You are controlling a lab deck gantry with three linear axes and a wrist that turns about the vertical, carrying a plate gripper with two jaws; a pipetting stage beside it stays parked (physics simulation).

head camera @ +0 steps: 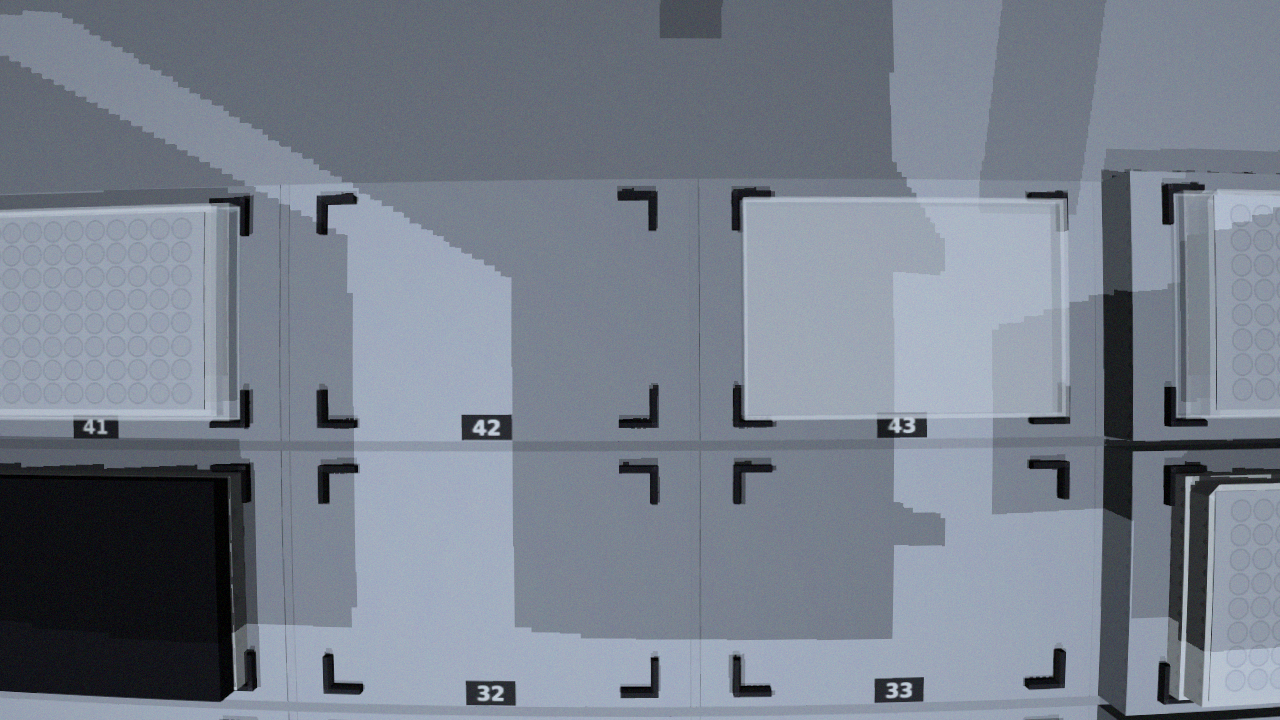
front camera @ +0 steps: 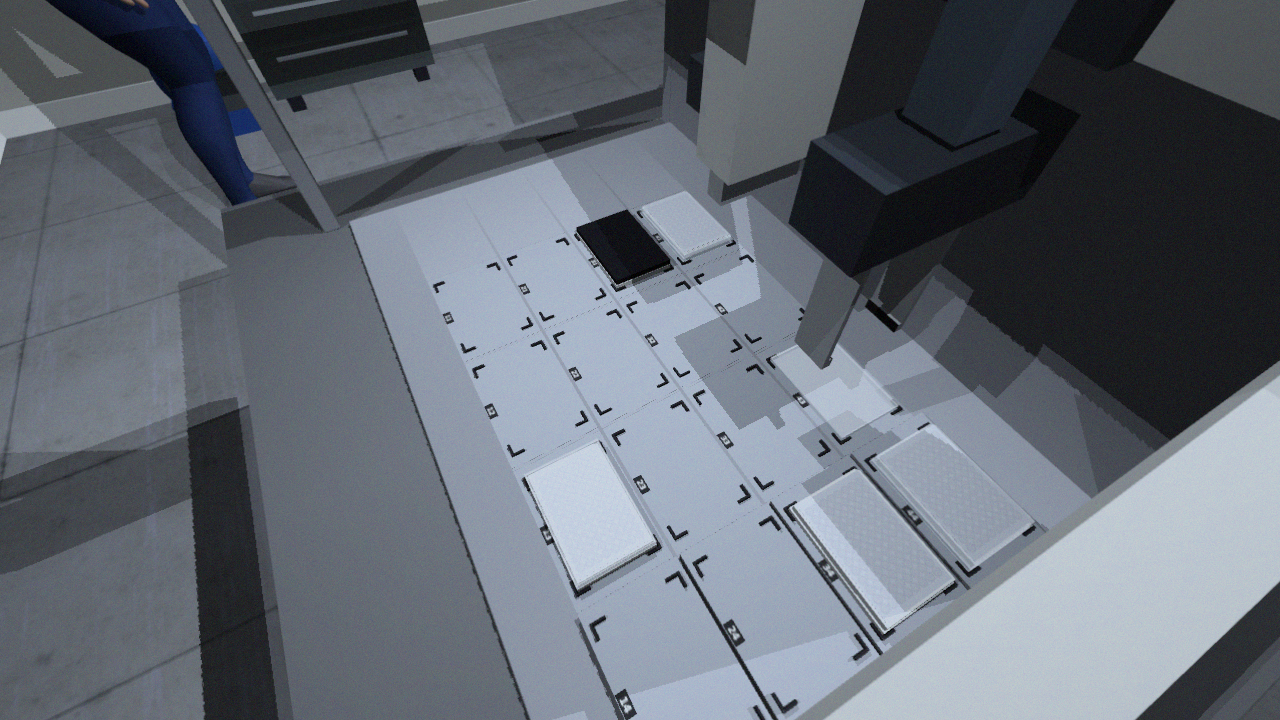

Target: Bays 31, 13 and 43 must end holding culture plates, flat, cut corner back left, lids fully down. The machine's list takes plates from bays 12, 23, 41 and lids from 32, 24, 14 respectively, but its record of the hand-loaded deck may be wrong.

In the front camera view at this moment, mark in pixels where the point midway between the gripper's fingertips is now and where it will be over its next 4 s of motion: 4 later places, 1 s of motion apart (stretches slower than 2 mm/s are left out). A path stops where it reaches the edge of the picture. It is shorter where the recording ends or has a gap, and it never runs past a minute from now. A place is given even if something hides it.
My gripper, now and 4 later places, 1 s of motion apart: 847,334; 878,290; 863,319; 849,348; 836,373
